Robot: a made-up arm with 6 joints.
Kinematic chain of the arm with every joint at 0, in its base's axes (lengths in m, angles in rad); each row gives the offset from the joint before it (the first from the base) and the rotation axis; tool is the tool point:
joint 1: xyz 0 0 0.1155 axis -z
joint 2: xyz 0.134 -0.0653 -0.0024 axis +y
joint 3: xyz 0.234 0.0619 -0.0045 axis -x
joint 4: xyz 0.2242 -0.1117 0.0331 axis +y
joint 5: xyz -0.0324 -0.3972 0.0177 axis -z
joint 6: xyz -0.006 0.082 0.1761 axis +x
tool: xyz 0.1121 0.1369 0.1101
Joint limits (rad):
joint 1: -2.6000..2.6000
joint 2: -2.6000..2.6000
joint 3: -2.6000..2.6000
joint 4: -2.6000..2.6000
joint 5: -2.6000..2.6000
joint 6: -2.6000..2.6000
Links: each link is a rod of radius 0.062 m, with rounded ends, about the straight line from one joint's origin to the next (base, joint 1, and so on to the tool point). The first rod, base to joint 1, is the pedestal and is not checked.
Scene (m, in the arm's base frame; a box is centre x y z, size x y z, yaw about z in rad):
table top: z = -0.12
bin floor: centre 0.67 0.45 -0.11 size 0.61 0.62 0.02 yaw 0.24
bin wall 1: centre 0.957 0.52 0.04 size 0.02 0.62 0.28 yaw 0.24
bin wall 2: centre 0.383 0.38 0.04 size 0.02 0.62 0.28 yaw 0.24
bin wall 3: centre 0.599 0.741 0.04 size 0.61 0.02 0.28 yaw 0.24
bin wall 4: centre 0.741 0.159 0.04 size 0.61 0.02 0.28 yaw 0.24
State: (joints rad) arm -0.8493 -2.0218 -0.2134 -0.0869 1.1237 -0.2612
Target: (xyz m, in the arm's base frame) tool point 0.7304 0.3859 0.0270
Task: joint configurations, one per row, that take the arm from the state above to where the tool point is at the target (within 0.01 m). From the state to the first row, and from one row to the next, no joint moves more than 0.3 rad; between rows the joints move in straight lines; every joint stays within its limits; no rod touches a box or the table.
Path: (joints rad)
1: -1.1232 -2.0627 -0.2082 -0.1305 1.2614 -0.2425
2: -1.3971 -2.1036 -0.2029 -0.1742 1.3991 -0.2237
3: -1.6709 -2.1445 -0.1977 -0.2178 1.5368 -0.2050
4: -1.9448 -2.1854 -0.1924 -0.2614 1.6745 -0.1862
5: -2.2187 -2.2263 -0.1872 -0.3051 1.8122 -0.1675
6: -2.4926 -2.2672 -0.1819 -0.3487 1.9498 -0.1488
7: -2.5463 -2.4336 -0.0759 -0.3880 2.0242 -0.1097
8: -2.6000 -2.6000 0.0301 -0.4272 2.0985 -0.0707

